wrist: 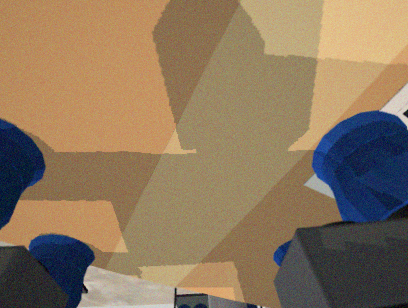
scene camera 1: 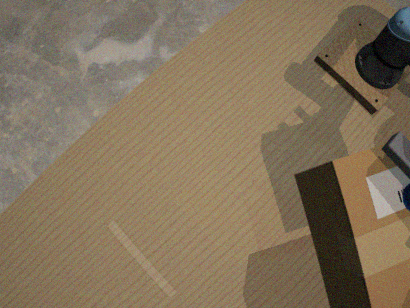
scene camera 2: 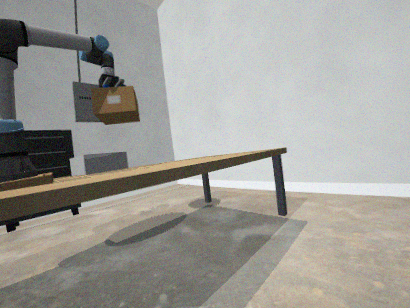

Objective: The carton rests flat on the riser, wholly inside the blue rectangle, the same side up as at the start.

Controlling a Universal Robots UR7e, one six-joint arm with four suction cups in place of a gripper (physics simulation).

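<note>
The brown carton (scene camera 1: 352, 205) (scene camera 2: 122, 107) (wrist: 90, 75) hangs in the air above the table level, apart from the table. A paler tape band crosses its top face, and a white label (scene camera 1: 382, 202) (scene camera 2: 114, 99) shows on it. Its dark side faces left in scene camera 1, where the carton is cut off by the frame. My gripper (scene camera 2: 111, 82) (wrist: 182, 212) is on top of the carton, its blue suction cups at the top face, shut on the carton. The riser and the blue rectangle do not show in these views.
The wooden table (scene camera 1: 175, 150) (scene camera 2: 220, 163) extends under and beyond the carton. The arm's base (scene camera 1: 380, 67) stands on a board with a dark edge strip (scene camera 1: 345, 85). A pale strip (scene camera 1: 142, 257) lies on the tabletop. A black cabinet (scene camera 2: 50, 145) and grey box (scene camera 2: 106, 161) stand behind.
</note>
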